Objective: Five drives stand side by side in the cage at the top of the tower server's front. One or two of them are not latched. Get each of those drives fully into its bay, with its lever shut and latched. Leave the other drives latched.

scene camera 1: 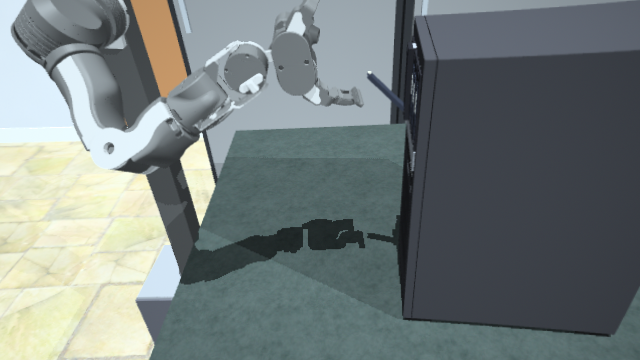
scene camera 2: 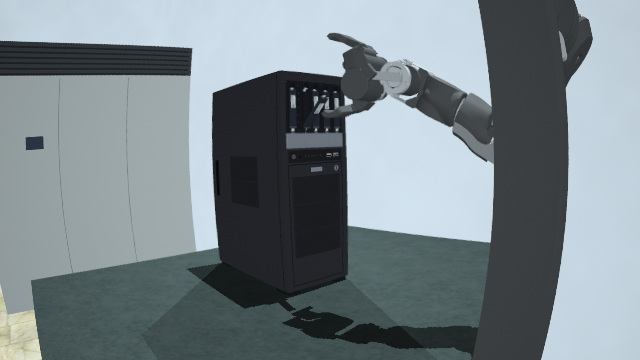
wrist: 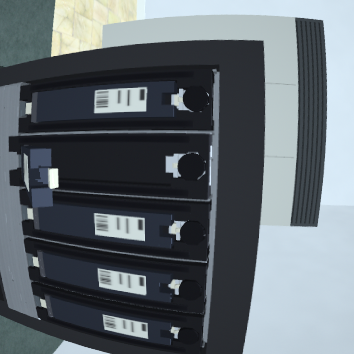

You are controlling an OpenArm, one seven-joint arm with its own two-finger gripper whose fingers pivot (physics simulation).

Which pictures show my gripper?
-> Scene camera 1 and scene camera 2 only.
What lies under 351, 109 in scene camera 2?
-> My gripper.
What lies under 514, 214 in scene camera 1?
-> A tower server.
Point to a drive lever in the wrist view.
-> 35, 160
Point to a tower server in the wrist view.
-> At 241, 121
